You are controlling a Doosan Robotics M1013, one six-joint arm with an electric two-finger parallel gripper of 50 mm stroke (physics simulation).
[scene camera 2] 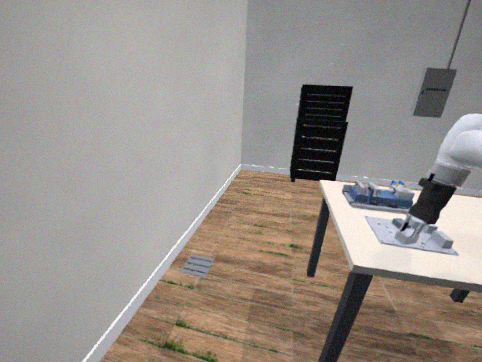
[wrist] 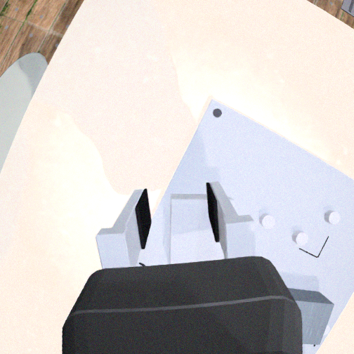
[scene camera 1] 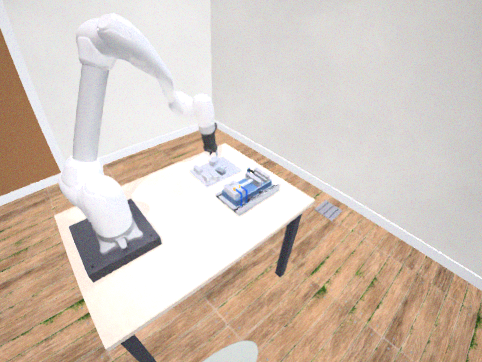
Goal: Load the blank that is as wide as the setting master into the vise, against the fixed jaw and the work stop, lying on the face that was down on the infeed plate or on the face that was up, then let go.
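Frame: origin at the arm's base, x right, y up, z back, level; centimetres.
Where they show: gripper, fingertip midpoint: (scene camera 2: 407, 234) (scene camera 1: 213, 155); arm's base at its link origin: (scene camera 1: 117, 231).
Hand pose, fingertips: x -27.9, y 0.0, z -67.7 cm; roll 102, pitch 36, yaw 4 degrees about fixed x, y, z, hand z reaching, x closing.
Observation:
Each offset is from my fingertips to the top centre of the thing. "pt": to the spot under its first point. Level surfaces: height alone.
My gripper (scene camera 1: 213, 155) (scene camera 2: 411, 229) (wrist: 178, 202) is open, low over the infeed plate {pt dx +14.7, dy -4.3, dz -3.7 cm} (scene camera 1: 232, 170) (scene camera 2: 378, 231) (wrist: 240, 150). A pale block {dx +2.8, dy -0.7, dz +1.7 cm} (scene camera 2: 406, 237) (wrist: 189, 232) sits on the plate between the spread fingers; in the wrist view a gap shows at the left finger, and the right finger overlaps its right edge. A darker grey block {dx +12.8, dy -1.8, dz +3.7 cm} (scene camera 1: 220, 170) (wrist: 312, 312) and another pale block {dx +5.2, dy -0.7, dz +14.2 cm} (scene camera 1: 198, 170) (scene camera 2: 442, 239) also sit on the plate. The blue vise {dx +35.9, dy +4.8, dz +1.2 cm} (scene camera 1: 260, 186) (scene camera 2: 382, 198) stands beside the plate. I cannot tell which piece is the setting master or which block matches its width.
Short white pins (wrist: 268, 221) stand up from the plate, near a black corner mark. Blue bands {pt dx +40.6, dy +1.1, dz +8.9 cm} (scene camera 1: 242, 195) and light jaws show on the vise. The table {dy -5.1 cm} (scene camera 1: 185, 240) (scene camera 2: 420, 270) carries the plate, the vise and the arm's dark base (scene camera 1: 105, 265).

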